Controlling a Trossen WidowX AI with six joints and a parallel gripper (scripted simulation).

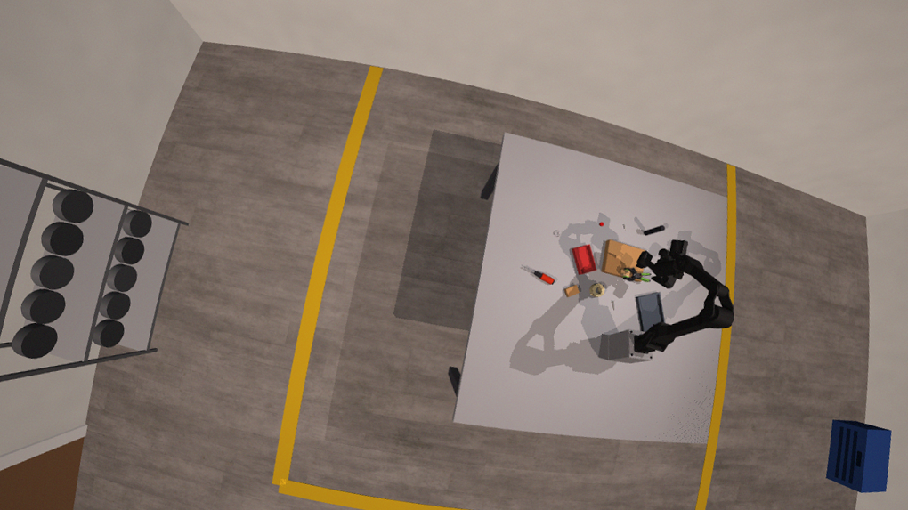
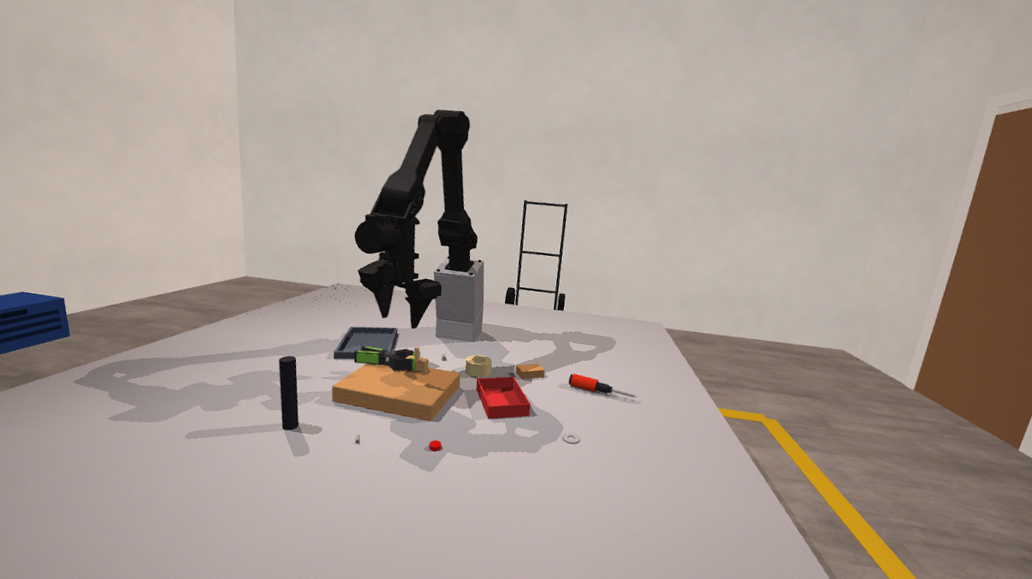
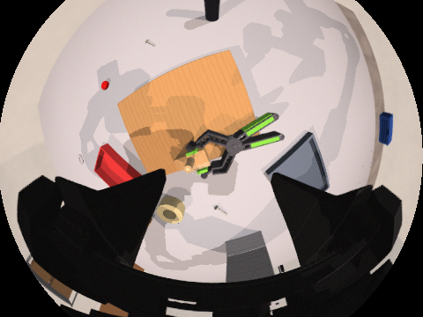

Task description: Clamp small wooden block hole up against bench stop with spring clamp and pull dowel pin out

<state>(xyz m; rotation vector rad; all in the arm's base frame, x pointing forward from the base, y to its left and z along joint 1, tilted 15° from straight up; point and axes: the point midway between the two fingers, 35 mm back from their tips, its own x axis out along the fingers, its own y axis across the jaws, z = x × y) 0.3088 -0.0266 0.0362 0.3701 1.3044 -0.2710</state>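
Right now my hand is 110 mm above the dowel pin and 40 mm to the right of it. From my hand the other things lie so: bench stop: 120 mm below, 30 mm to the left, 20 mm behind; then wooden board: 150 mm below, 50 mm ahead, 30 mm to the left; then small wooden block: 120 mm below, 40 mm to the left.
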